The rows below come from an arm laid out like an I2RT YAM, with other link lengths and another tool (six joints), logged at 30 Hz.
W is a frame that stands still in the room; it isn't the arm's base.
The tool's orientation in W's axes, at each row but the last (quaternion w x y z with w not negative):
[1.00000, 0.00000, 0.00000, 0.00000]
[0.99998, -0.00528, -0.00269, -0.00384]
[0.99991, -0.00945, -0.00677, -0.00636]
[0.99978, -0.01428, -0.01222, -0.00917]
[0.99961, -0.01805, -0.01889, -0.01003]
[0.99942, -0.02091, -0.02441, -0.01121]
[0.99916, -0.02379, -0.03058, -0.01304]
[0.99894, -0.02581, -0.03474, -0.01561]
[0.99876, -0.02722, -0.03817, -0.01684]
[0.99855, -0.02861, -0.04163, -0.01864]
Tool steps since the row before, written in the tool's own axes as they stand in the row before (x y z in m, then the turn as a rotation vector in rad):
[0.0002, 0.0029, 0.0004, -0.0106, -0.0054, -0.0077]
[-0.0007, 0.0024, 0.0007, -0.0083, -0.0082, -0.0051]
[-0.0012, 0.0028, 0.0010, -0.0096, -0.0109, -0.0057]
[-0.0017, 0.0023, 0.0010, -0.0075, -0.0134, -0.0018]
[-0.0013, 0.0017, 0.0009, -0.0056, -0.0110, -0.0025]
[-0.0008, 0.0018, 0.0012, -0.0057, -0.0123, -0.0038]
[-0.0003, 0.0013, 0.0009, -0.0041, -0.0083, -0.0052]
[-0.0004, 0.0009, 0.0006, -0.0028, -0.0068, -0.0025]
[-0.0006, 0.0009, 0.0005, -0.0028, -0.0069, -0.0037]
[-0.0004, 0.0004, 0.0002, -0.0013, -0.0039, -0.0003]
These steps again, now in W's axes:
[0.0002, 0.0029, 0.0004, -0.0106, -0.0054, -0.0077]
[-0.0007, 0.0024, 0.0007, -0.0083, -0.0082, -0.0051]
[-0.0012, 0.0028, 0.0009, -0.0097, -0.0109, -0.0056]
[-0.0017, 0.0024, 0.0009, -0.0077, -0.0133, -0.0016]
[-0.0013, 0.0018, 0.0008, -0.0057, -0.0110, -0.0023]
[-0.0008, 0.0019, 0.0011, -0.0058, -0.0123, -0.0036]
[-0.0003, 0.0013, 0.0008, -0.0040, -0.0084, -0.0050]
[-0.0004, 0.0009, 0.0005, -0.0028, -0.0068, -0.0023]
[-0.0006, 0.0009, 0.0004, -0.0028, -0.0070, -0.0035]
[-0.0004, 0.0004, 0.0001, -0.0014, -0.0039, -0.0002]

